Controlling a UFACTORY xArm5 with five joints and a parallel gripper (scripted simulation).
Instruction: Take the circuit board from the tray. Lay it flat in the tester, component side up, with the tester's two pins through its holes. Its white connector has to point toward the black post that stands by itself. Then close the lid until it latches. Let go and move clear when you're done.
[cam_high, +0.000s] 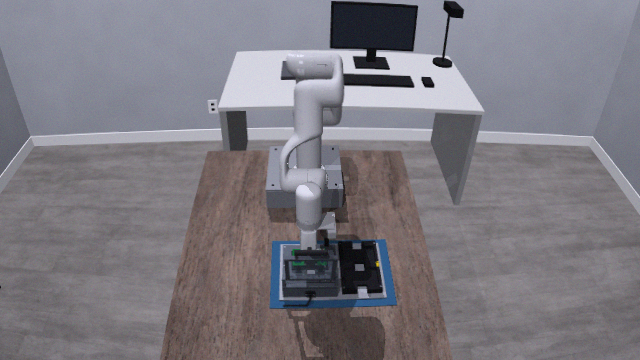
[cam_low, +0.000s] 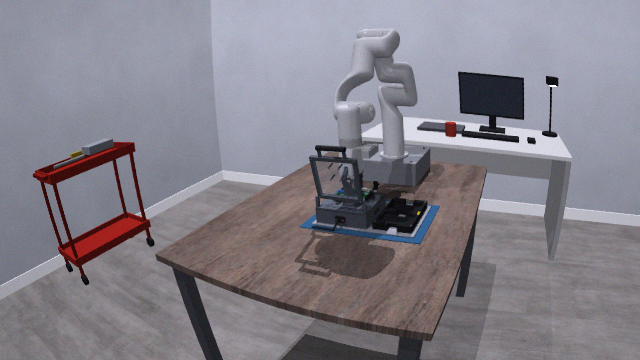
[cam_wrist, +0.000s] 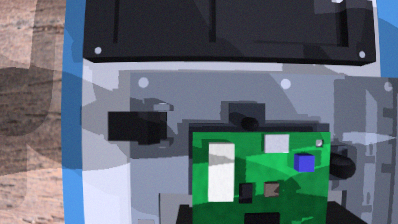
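Right now my hand is right at the green circuit board. Round my hand: clear lid 13 cm ahead, 10 cm above; grey tester 3 cm ahead, 4 cm to the left, 3 cm above.
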